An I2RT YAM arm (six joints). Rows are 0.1 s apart.
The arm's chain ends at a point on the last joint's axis. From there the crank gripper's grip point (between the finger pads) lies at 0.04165 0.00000 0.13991 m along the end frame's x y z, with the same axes.
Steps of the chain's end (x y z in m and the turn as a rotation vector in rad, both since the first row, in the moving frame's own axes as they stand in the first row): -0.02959 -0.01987 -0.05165 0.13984 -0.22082 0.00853; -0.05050 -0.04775 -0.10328 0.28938 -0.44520 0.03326; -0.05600 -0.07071 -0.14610 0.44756 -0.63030 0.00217; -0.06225 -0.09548 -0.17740 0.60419 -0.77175 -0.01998; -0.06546 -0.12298 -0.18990 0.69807 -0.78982 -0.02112; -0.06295 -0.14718 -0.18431 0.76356 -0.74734 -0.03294; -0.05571 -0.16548 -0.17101 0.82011 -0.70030 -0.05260
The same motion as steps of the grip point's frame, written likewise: -0.06106 -0.03963 -0.04728 0.13984 -0.22082 0.00853; -0.11329 -0.08867 -0.10467 0.28938 -0.44520 0.03326; -0.14347 -0.13287 -0.16213 0.44756 -0.63030 0.00217; -0.16597 -0.17578 -0.21238 0.60419 -0.77175 -0.01998; -0.16938 -0.21365 -0.23384 0.69807 -0.78982 -0.02112; -0.16089 -0.24515 -0.23179 0.76356 -0.74734 -0.03294; -0.14778 -0.26949 -0.22176 0.82011 -0.70030 -0.05260
